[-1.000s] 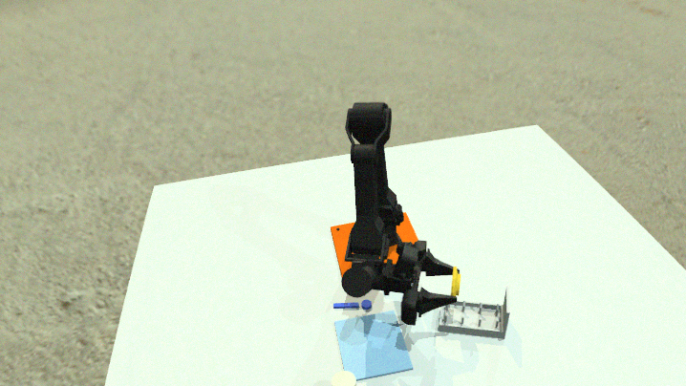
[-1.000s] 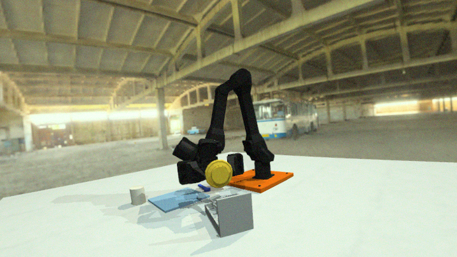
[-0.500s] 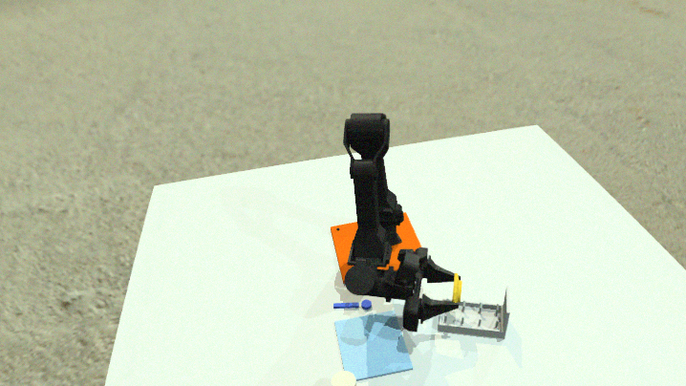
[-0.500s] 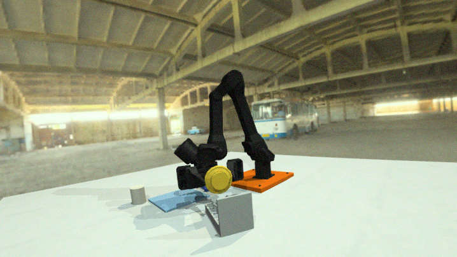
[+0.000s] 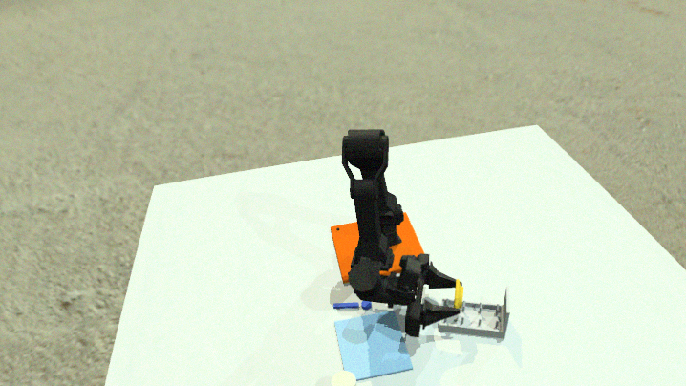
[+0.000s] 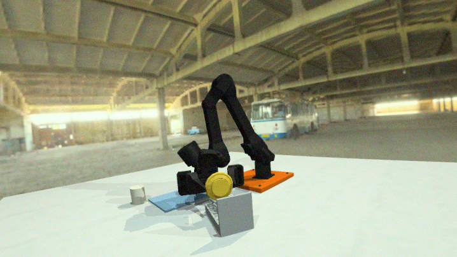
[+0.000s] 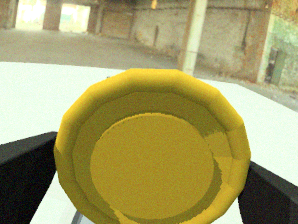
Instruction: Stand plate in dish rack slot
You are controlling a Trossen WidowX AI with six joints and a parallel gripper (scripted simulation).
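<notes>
My gripper tip is now 5 cm above the grey dish rack, 2 cm to the right of it and 1 cm short of it. From my gripper tip the other things lie so: yellow plate: 1 cm to the right; then blue spoon: 18 cm to the right, 13 cm behind, 7 cm below; then beige cylinder: 28 cm to the right, 7 cm ahead, 5 cm below.
</notes>
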